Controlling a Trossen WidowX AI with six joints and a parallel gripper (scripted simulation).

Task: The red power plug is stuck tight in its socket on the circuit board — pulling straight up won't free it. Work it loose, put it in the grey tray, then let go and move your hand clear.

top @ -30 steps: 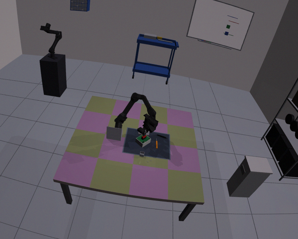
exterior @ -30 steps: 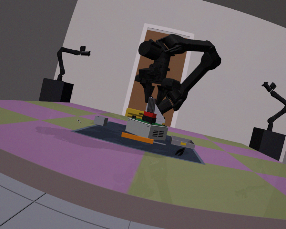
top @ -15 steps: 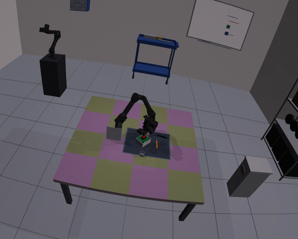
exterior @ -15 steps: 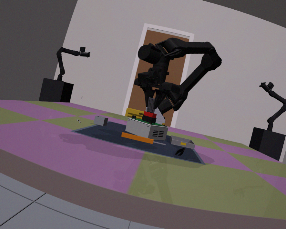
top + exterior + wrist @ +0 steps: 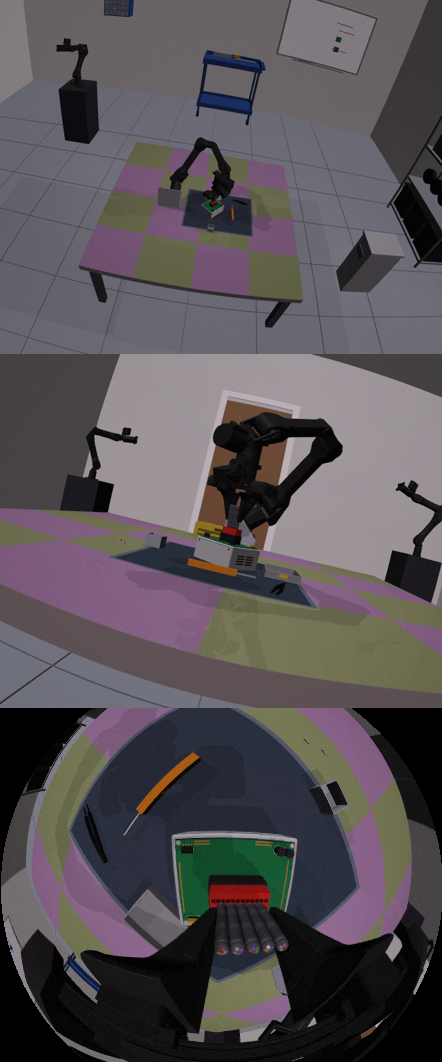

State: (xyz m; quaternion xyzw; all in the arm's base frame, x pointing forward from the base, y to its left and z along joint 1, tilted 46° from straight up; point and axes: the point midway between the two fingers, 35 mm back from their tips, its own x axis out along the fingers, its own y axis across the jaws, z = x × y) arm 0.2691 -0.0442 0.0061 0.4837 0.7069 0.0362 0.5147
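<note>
Now: the red power plug 2 cm below my gripper tip. From my gripper tip the other things lie so: dark mat 10 cm below, 5 cm ahead.
</note>
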